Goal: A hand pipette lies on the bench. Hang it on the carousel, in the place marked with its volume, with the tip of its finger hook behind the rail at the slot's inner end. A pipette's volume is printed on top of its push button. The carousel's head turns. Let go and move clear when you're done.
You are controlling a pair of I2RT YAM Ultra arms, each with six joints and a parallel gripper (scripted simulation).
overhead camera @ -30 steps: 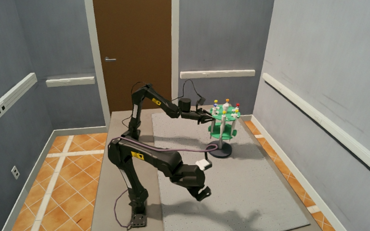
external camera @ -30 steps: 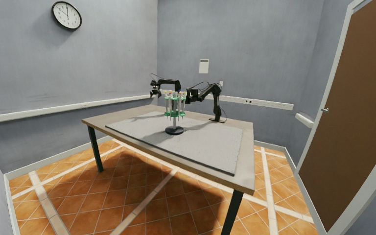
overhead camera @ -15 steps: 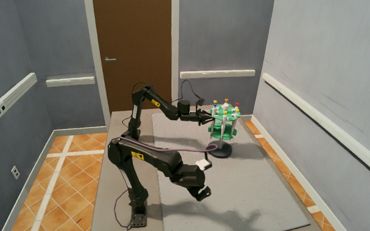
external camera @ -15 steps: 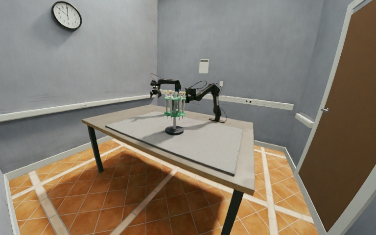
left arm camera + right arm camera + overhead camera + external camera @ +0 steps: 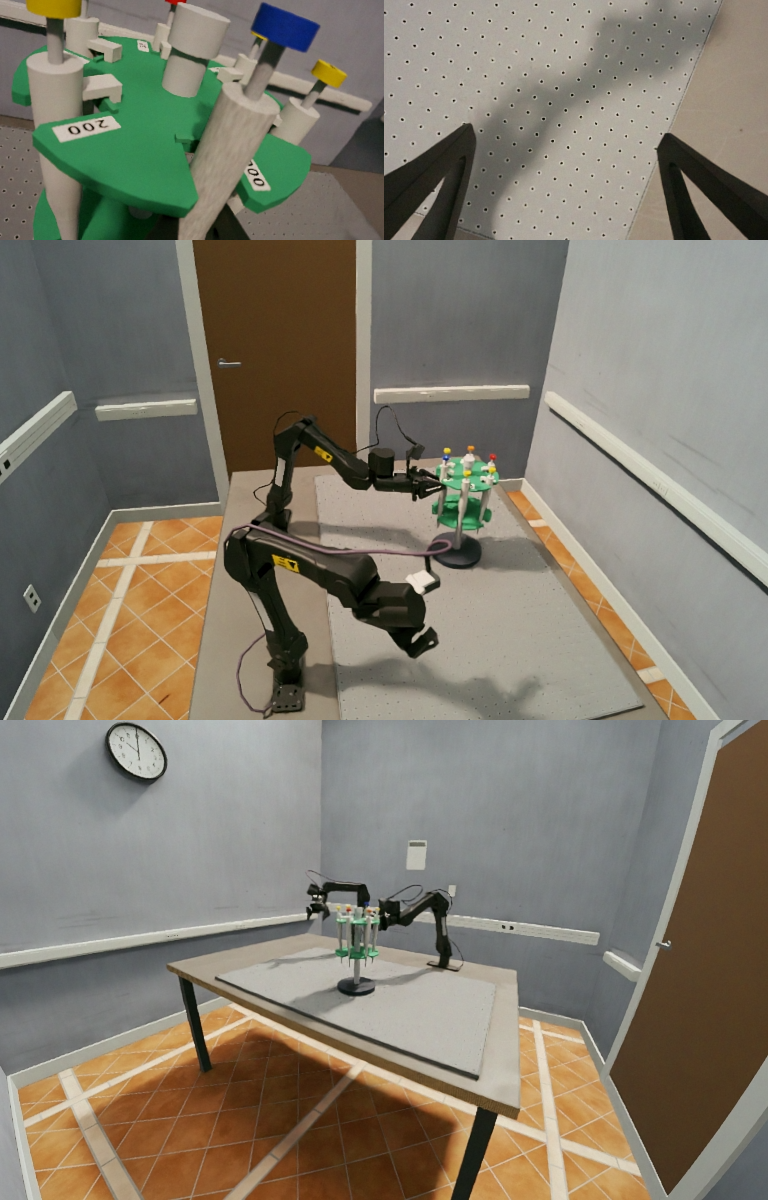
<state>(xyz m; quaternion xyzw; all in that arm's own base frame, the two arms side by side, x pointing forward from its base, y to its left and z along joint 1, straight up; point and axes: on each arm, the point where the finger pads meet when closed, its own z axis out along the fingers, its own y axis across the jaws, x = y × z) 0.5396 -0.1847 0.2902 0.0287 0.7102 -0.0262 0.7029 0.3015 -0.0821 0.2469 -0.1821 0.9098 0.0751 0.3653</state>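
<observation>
The pipette is 3 cm below my left hand, 1 cm to the right of it and 1 cm ahead of it.
</observation>
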